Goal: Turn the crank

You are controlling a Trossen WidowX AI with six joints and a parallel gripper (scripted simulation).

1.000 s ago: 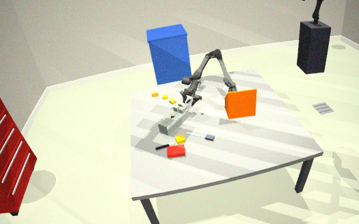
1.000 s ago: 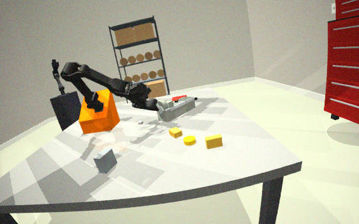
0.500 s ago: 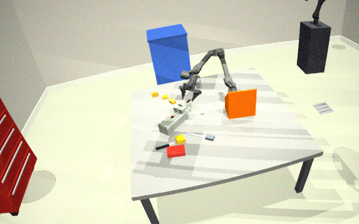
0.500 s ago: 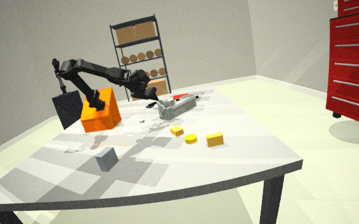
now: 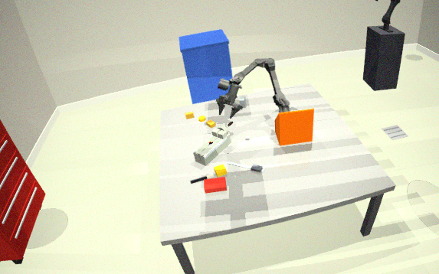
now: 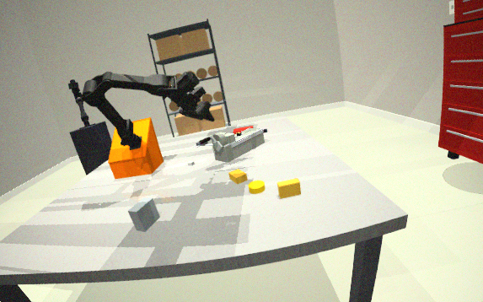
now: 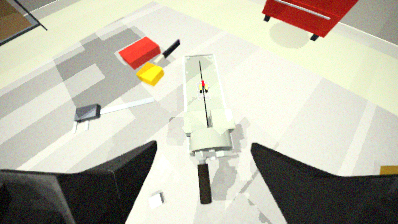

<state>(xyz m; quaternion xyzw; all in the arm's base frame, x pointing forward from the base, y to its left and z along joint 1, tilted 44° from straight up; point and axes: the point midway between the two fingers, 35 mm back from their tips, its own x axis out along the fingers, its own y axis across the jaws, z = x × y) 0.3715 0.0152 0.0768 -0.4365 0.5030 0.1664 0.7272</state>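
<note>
The dark brown crank handle is 80 mm below my gripper tip, 30 mm to the right of it and 30 mm behind it. Round my gripper tip: yellow block 290 mm to the left, 180 mm below, 70 mm ahead; grey cube 430 mm to the right, 160 mm below, 150 mm behind; red pointer 110 mm to the left, 110 mm below, 110 mm ahead.
</note>
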